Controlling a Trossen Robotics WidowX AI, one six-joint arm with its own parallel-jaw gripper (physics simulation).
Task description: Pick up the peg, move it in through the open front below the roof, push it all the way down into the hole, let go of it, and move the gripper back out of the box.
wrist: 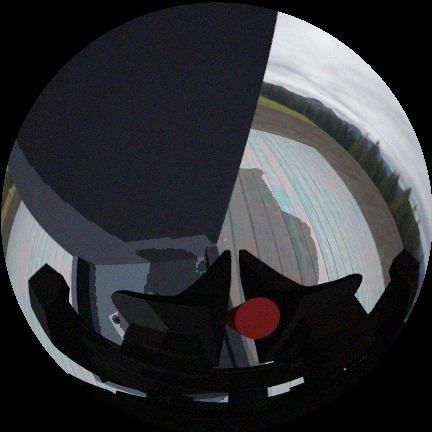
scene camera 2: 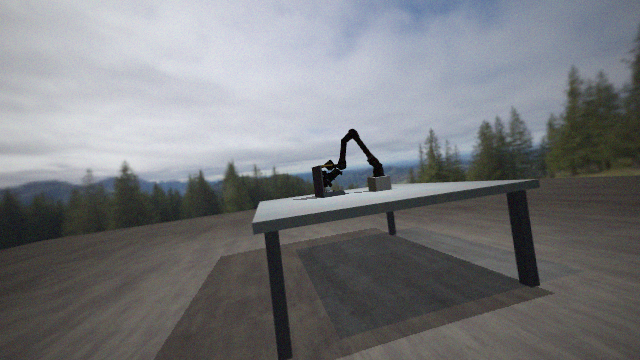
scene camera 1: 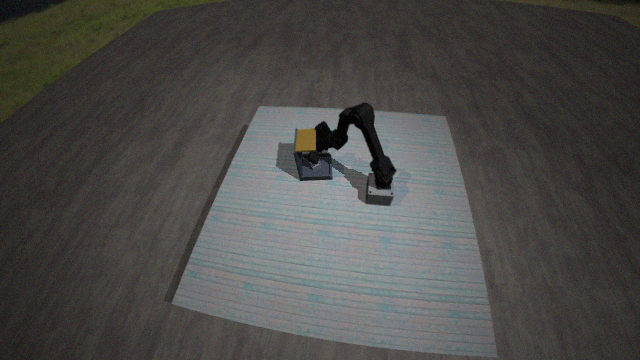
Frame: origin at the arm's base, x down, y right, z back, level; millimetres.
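Seen in the pictures: gripper, fingertip midpoint: (wrist: 234,255); arm's base, link origin: (scene camera 2: 379,176) (scene camera 1: 383,183).
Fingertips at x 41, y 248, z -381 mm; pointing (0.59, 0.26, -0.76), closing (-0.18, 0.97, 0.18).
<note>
Offsets run from my fingertips to a thing's top centre. "spot": to the spot under its first point. Level surfaces: height alone.
The red peg @[dz +42, dx -52, dy -10 mm] (wrist: 257,318) is between the fingers of my gripper (wrist: 234,255) (scene camera 1: 314,159), its round end facing the wrist camera; its far end is mostly hidden by the left finger. The gripper is shut on it. The box shows its yellow roof @[spot: dz +25, dx -166, dy -91 mm] (scene camera 1: 305,140) and dark base @[spot: dz +63, dx +38, dy -164 mm] (scene camera 1: 316,178); its tall dark back wall (scene camera 2: 318,182) (wrist: 125,125) fills the upper left of the wrist view. The fingers are at the box, below roof height and above the base. A light plate with a screw @[dz +49, dx +17, dy -73 mm] (wrist: 116,319) shows on the base left of the fingers. The hole itself cannot be made out.
The arm (scene camera 1: 371,135) (scene camera 2: 365,147) arches from its grey base block (scene camera 1: 380,196) (scene camera 2: 379,183) to the box, close beside the roof's right edge. Box and arm stand on the pale striped table top @[dx +58 mm] (scene camera 1: 340,260) (scene camera 2: 425,196).
</note>
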